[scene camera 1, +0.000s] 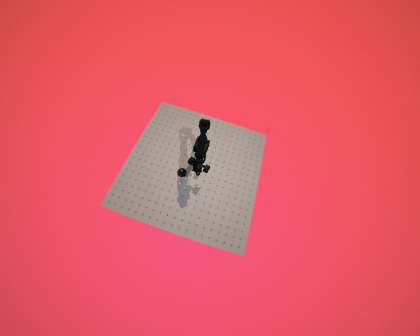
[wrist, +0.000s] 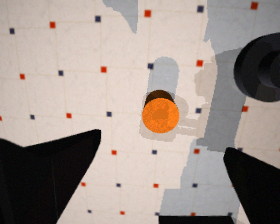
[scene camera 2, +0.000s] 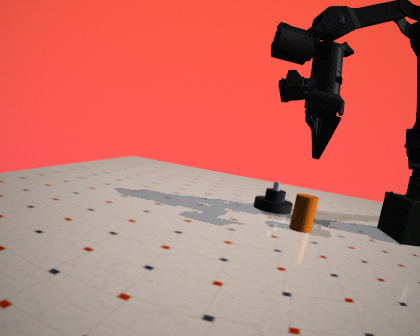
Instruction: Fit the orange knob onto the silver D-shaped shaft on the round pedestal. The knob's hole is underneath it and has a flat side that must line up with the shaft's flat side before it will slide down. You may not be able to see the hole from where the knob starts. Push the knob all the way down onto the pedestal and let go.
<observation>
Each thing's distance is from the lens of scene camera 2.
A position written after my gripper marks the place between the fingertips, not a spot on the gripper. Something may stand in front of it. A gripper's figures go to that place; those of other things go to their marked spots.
my gripper (scene camera 2: pixel 315 159): 56 cm
orange knob (scene camera 2: pixel 305 207): 54 cm
</observation>
